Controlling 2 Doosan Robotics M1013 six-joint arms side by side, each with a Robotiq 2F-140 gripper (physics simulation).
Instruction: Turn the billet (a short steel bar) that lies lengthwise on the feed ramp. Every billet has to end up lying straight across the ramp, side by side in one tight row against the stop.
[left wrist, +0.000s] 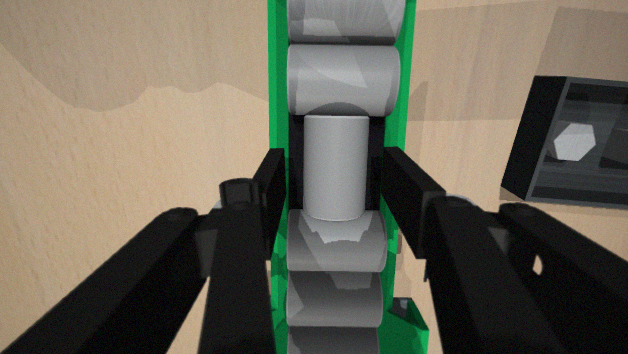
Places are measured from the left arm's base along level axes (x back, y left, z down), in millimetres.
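Where they show: left gripper, fingertip midpoint: (333, 170).
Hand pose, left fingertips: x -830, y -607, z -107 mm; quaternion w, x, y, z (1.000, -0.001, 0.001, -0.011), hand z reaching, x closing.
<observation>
After its pixels a point has its place.
A grey steel billet (336, 167) {x -829, y -608, z -104 mm} lies lengthwise in the green-walled feed ramp (278, 75) {x -864, y -657, z -66 mm}, in the middle of the left wrist view. Several other billets lie straight across the ramp: one billet (344, 80) {x -826, y -655, z -97 mm} and another at the top edge lie beyond it, and one billet (336, 247) {x -828, y -560, z -110 mm} with more behind it lies on the near side. My left gripper (333, 170) {x -830, y -607, z -107 mm} is open, its two black fingers on either side of the lengthwise billet, apart from it, over the ramp's side walls. The stop cannot be made out. My right gripper does not show.
A dark open box (545, 137) {x -663, y -612, z -34 mm} with a light hexagonal piece (575, 142) {x -627, y -605, z -20 mm} inside stands on the wooden table (125, 175) {x -1016, y -566, z 0 mm} to the right of the ramp. A green bracket-like part (407, 325) {x -776, y -493, z -101 mm} juts out from the ramp's right side at the bottom.
</observation>
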